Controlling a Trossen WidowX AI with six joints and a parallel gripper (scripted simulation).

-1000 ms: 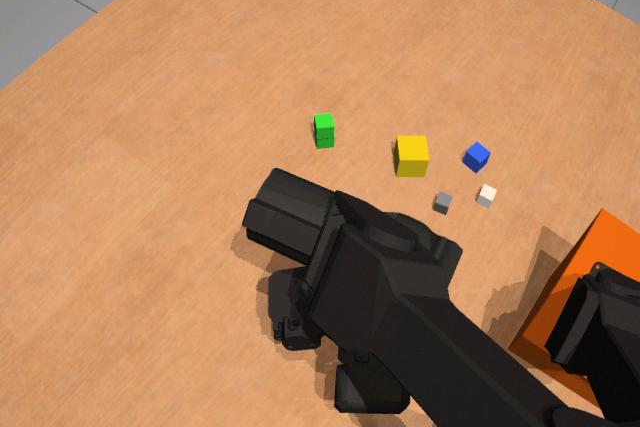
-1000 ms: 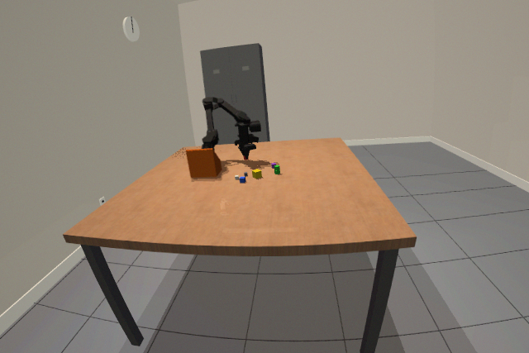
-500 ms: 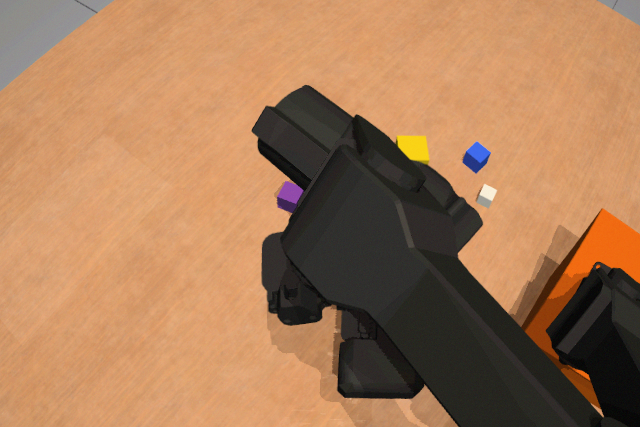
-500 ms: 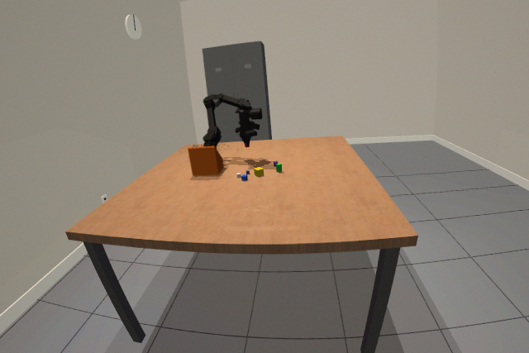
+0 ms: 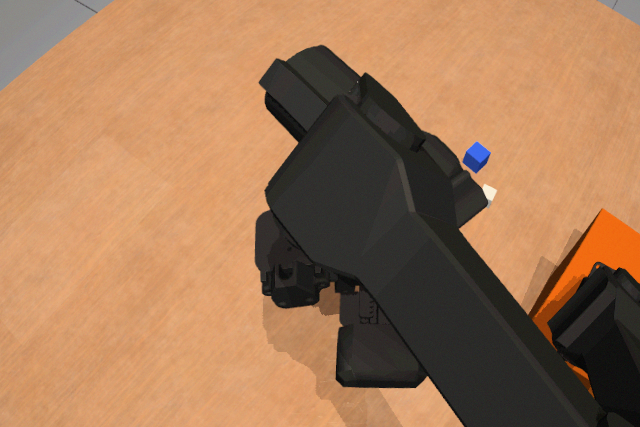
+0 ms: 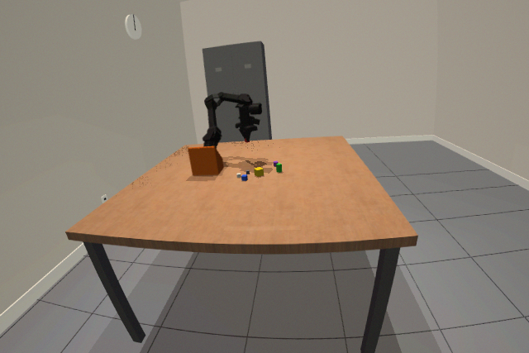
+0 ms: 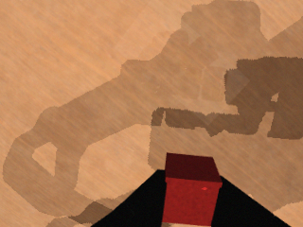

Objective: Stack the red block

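The purple cube lies 160 mm ahead of my gripper tip, 110 mm to the right of it and 110 mm below it. Round my gripper tip: red block (right at my gripper tip); grey cube (200 mm to the right, 120 mm below, 10 mm ahead); yellow cube (230 mm to the right, 110 mm below, 70 mm ahead).
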